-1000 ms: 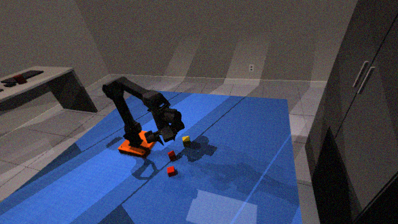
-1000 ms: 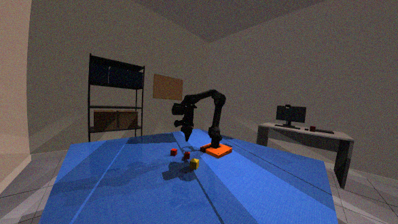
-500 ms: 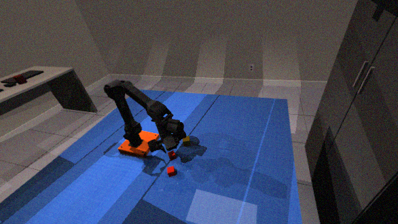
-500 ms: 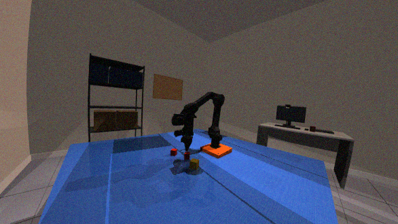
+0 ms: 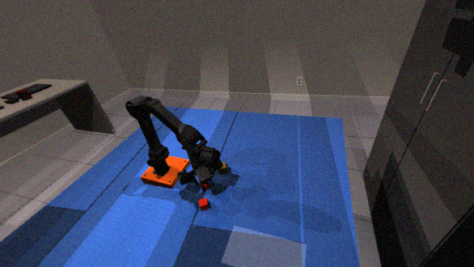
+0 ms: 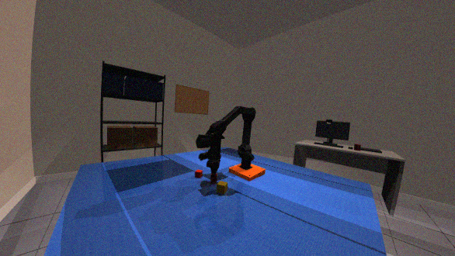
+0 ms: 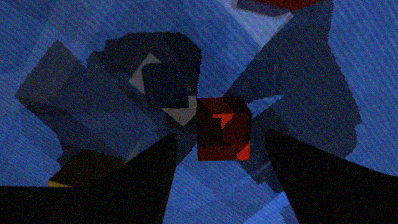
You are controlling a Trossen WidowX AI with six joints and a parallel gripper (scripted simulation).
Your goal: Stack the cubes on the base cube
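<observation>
Now: gripper tip 40 mm short of the yellow cube, 110 mm to the right of it and 10 mm above it.
</observation>
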